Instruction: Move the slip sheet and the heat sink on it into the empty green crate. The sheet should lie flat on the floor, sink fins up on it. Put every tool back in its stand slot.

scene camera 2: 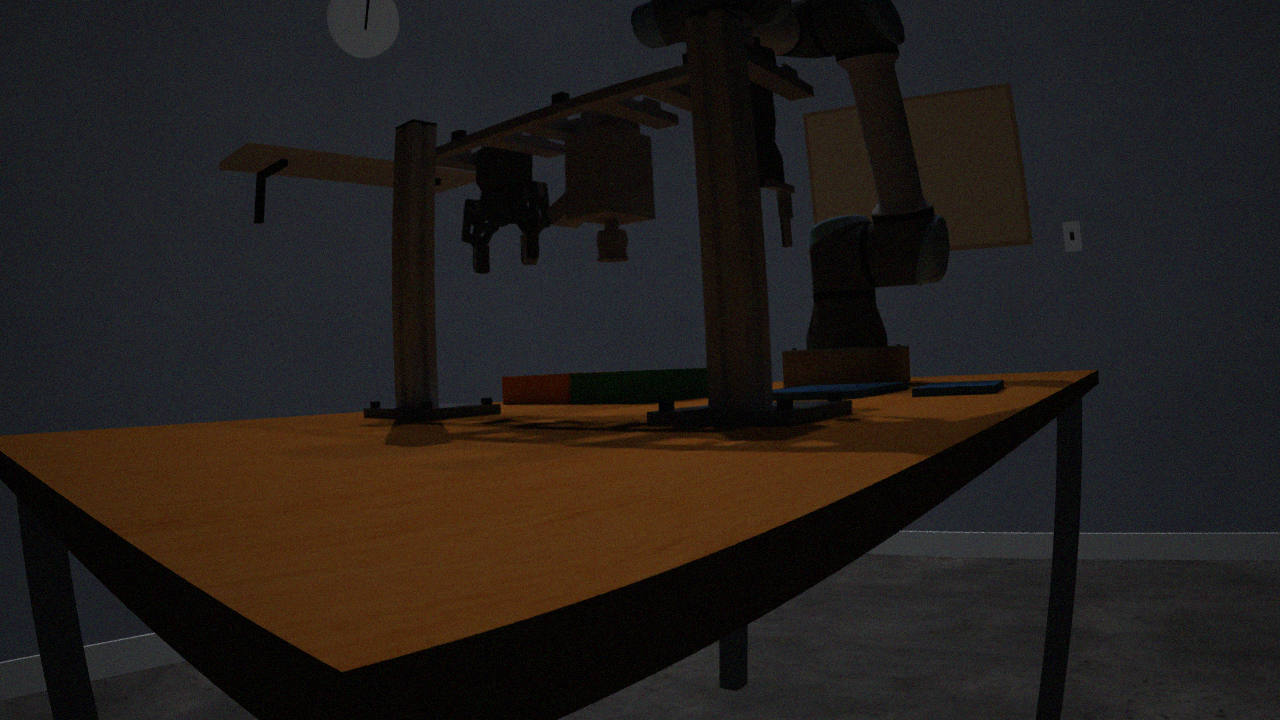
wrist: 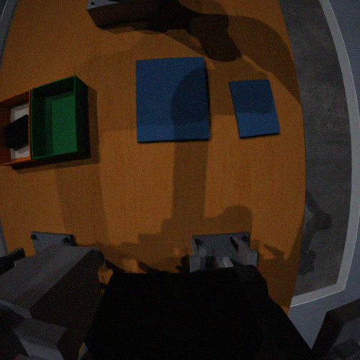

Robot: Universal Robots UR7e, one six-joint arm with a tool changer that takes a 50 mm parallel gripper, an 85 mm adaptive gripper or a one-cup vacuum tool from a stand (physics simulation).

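Where they show: arm's base at its link origin: (scene camera 2: 847,348).
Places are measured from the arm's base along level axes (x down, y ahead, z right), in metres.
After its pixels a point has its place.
The heat sink (wrist: 17,133), black and ridged, lies on the white slip sheet (wrist: 20,110) inside the orange crate (wrist: 30,97) (scene camera 2: 537,389) {x 0.043, y 0.490, z 0.262 m}. The green crate (wrist: 82,120) (scene camera 2: 637,385) {x 0.041, y 0.465, z 0.080 m} beside it is empty. In the scene view the adaptive gripper (scene camera 2: 505,259) and the vacuum tool (scene camera 2: 610,174) {x -0.196, y 0.665, z -0.079 m} hang in the stand. The parallel gripper shows partly behind the front post, with one finger (scene camera 2: 785,218) {x -0.128, y 0.595, z -0.255 m} visible. The arm's wrist (scene camera 2: 659,22) {x -0.446, y 0.525, z -0.045 m} is high at the stand's top bar. Its tool flange is hidden, so I cannot tell whether it is joined to a tool or how the fingers stand.
A large blue mat (wrist: 155,100) and a smaller blue mat (wrist: 254,110) lie right of the green crate. The tool stand has two upright posts (scene camera 2: 414,268) {x -0.116, y 0.774, z 0.155 m} (scene camera 2: 729,223) {x -0.101, y 0.748, z -0.295 m} on dark feet. The arm's base (scene camera 2: 845,365) {x 0.030, y 0.085, z -0.040 m} stands at the back. A wall shelf (scene camera 2: 340,167) is behind the stand.
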